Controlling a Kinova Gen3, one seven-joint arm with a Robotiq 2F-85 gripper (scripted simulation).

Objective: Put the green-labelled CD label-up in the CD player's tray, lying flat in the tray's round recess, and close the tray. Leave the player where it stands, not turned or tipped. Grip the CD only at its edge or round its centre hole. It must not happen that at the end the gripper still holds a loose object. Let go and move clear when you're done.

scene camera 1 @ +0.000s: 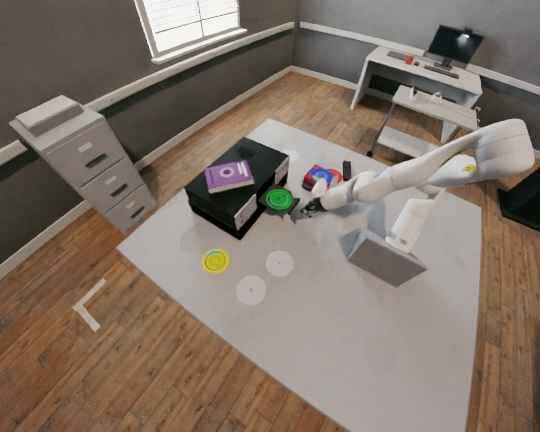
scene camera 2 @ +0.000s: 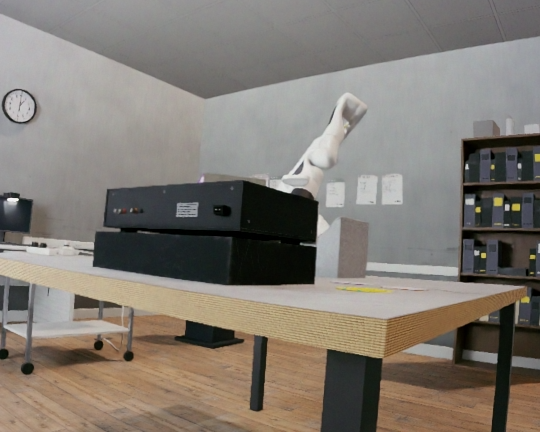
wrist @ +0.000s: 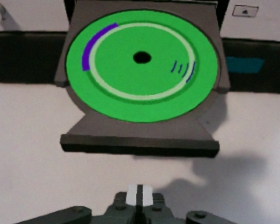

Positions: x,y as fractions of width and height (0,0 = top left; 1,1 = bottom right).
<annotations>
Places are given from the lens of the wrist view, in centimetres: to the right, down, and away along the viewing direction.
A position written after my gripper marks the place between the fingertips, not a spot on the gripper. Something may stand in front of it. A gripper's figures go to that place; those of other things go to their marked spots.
my gripper (wrist: 0.50,0.90): 0, 5, 17
CD player (wrist: 0.84,0.12): 10, -9, 28
CD (wrist: 0.36,0.31): -3, -3, 21
The marked spots on the CD and the CD player are 15 cm apart.
</annotations>
